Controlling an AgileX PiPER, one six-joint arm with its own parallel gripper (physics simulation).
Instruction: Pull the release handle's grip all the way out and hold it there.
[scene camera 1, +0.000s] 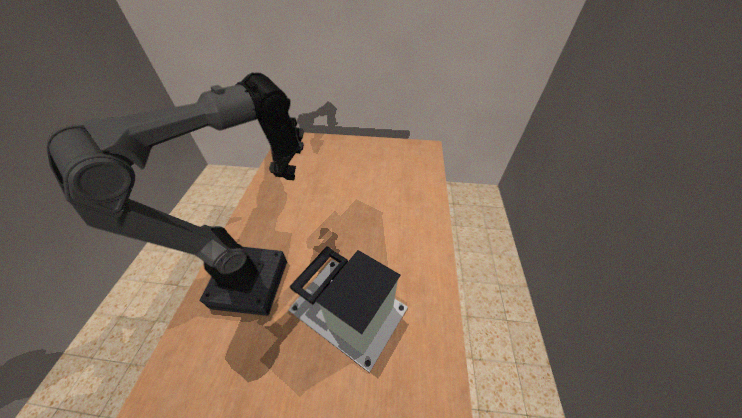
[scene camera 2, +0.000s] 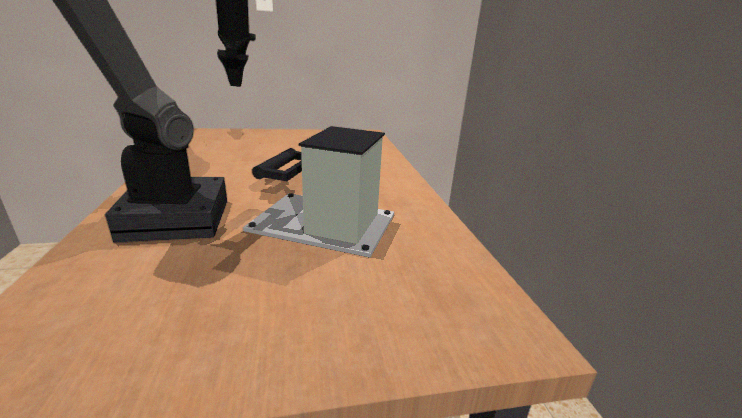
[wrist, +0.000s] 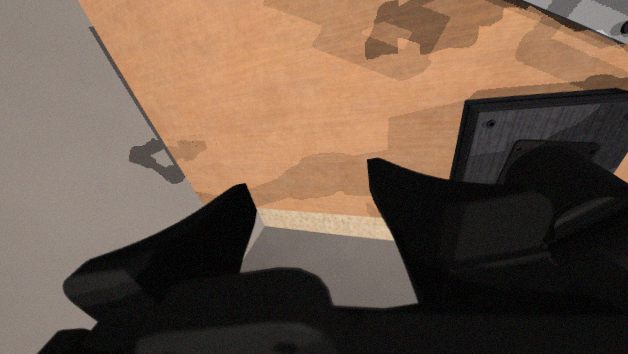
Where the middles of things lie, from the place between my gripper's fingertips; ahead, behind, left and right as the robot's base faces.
My gripper is now 240 mm to the left of the light grey plate (scene camera 2: 284, 220), 230 mm above it and 190 mm short of it.
